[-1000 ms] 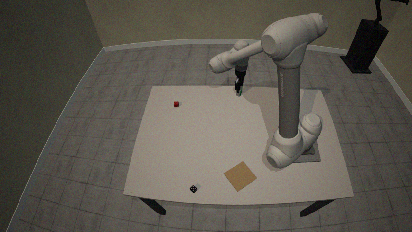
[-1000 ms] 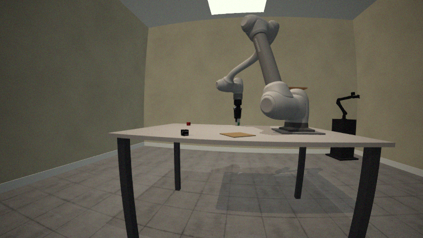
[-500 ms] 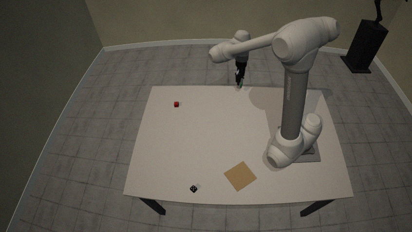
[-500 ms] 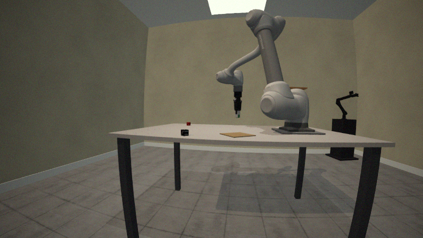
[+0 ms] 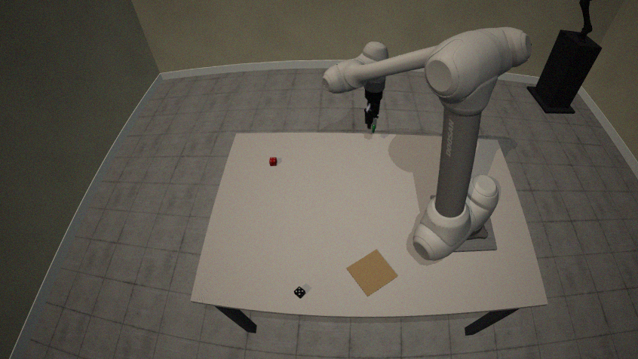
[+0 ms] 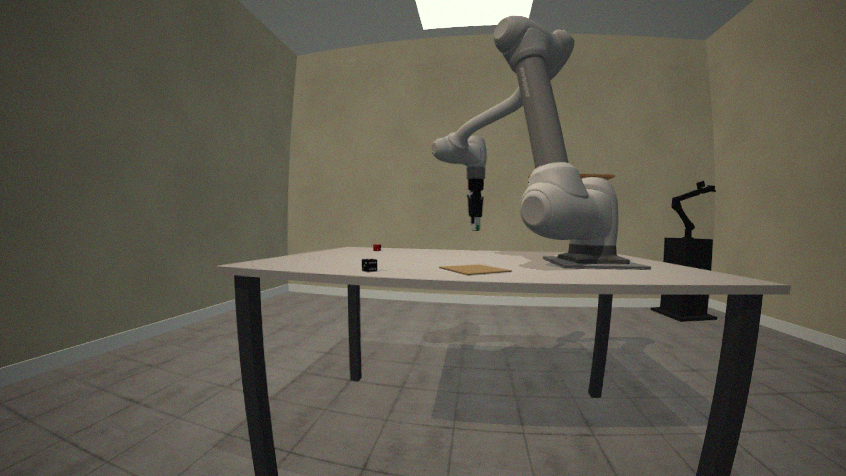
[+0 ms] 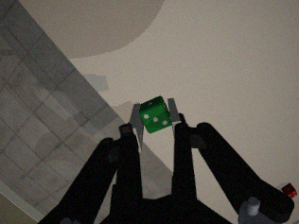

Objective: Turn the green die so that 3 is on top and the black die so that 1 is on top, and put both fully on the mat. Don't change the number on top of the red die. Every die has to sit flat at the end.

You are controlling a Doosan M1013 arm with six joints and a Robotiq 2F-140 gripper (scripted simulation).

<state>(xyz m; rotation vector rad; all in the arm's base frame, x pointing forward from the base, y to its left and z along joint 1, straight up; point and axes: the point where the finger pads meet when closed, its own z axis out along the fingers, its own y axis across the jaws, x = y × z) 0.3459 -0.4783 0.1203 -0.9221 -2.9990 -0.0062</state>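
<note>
The tan mat lies 64 cm to the left of my hand, 13 cm below it and 8 cm ahead of it. Also, from my hand: red die 46 cm ahead, 12 cm below, 7 cm to the left; then black die 71 cm to the left, 35 cm ahead, 12 cm below; then green die 2 cm below.
</note>
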